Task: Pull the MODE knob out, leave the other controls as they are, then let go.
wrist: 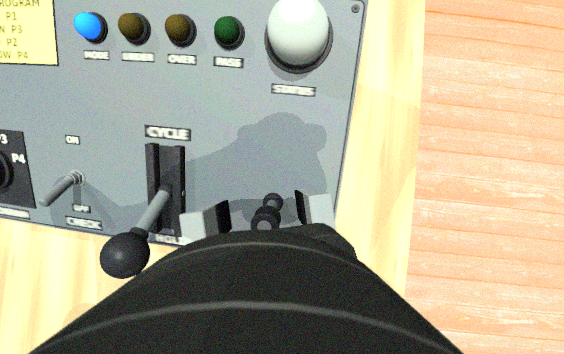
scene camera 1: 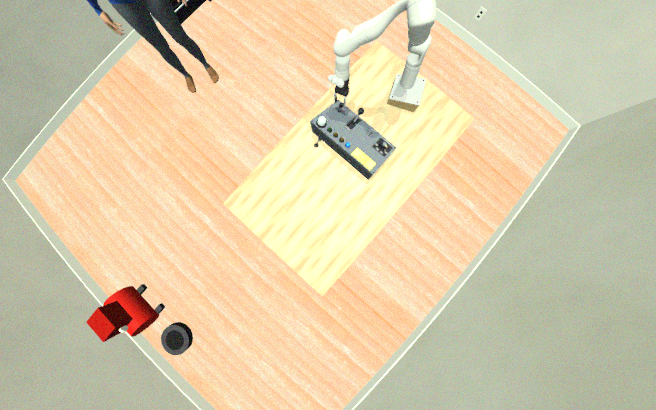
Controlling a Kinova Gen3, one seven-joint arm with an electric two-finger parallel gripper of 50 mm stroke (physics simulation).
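Frame: origin at the arm's base, x ahead, y left, z up, level; centimetres.
Seen in the pictures: gripper, fingertip midpoint: (wrist: 263, 209) (scene camera 1: 340, 103); arm's base, link origin: (scene camera 1: 407, 83).
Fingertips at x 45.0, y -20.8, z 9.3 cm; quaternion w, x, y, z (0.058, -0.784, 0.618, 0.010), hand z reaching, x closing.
Note:
Pixels of each thing's middle, then the offset from my fingertips to it. "spot": a spot on its surface instead.
- MODE knob, body centre: (wrist: 266, 222) (scene camera 1: 341, 105) dy +0.1, dx -1.4, dz -3.5 cm
- MODE lamp, surface spot: (wrist: 89, 27) (scene camera 1: 347, 142) spot: dy +18.9, dx +15.4, dz -1.7 cm
- CYCLE lever, body centre: (wrist: 125, 255) (scene camera 1: 361, 111) dy +12.2, dx -5.5, dz -2.3 cm
- CHECK toggle, body centre: (wrist: 58, 189) dy +24.1, dx -0.8, dz -6.2 cm
- dial, surface spot: (wrist: 4, 170) spot: dy +33.8, dx +0.7, dz -7.5 cm
- white STATUS dome, surface spot: (wrist: 298, 32) spot: dy -1.4, dx +13.4, dz +1.2 cm
- small handle, surface spot: (scene camera 1: 316, 144) spot: dy +1.3, dx +24.7, dz -15.0 cm
The MODE knob (scene camera 1: 341, 107) (wrist: 265, 218) is a black knob on a short stem at one end of the grey control panel (scene camera 1: 361, 136) (wrist: 100, 102). It stands raised from the panel face; its label is hidden. My gripper (scene camera 1: 340, 102) (wrist: 263, 209) is open, with a finger on each side of the knob and a visible gap to each in the wrist view. The MODE lamp (scene camera 1: 348, 145) (wrist: 89, 27) is lit blue. The gripper body hides the near panel edge by the knob in the wrist view.
Beside the gripper, the CYCLE lever (scene camera 1: 360, 111) (wrist: 125, 253) sticks up with a black ball. Farther along are the CHECK toggle (wrist: 60, 189) and a dial (wrist: 4, 170). The white STATUS dome (scene camera 1: 321, 121) (wrist: 298, 32) stands across the panel. A small handle (scene camera 1: 316, 144) juts from the panel's side.

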